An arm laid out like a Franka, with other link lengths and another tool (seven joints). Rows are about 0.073 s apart.
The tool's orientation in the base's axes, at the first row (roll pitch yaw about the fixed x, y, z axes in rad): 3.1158, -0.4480, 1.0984
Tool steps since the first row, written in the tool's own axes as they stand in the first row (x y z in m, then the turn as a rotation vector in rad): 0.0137, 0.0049, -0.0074, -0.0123, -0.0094, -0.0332; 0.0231, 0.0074, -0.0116, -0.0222, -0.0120, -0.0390; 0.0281, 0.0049, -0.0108, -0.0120, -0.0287, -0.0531; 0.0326, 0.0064, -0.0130, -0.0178, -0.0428, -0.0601; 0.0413, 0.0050, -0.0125, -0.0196, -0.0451, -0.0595; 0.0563, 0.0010, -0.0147, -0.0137, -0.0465, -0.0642; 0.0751, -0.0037, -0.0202, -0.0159, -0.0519, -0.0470
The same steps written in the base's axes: 0.0083, 0.0060, 0.0127, -0.0207, -0.0179, 0.0244; 0.0135, 0.0108, 0.0206, -0.0283, -0.0268, 0.0252; 0.0135, 0.0162, 0.0220, -0.0420, -0.0161, 0.0420; 0.0162, 0.0183, 0.0260, -0.0584, -0.0169, 0.0454; 0.0186, 0.0262, 0.0293, -0.0610, -0.0170, 0.0441; 0.0207, 0.0392, 0.0377, -0.0609, -0.0134, 0.0508; 0.0231, 0.0544, 0.0506, -0.0628, -0.0062, 0.0343
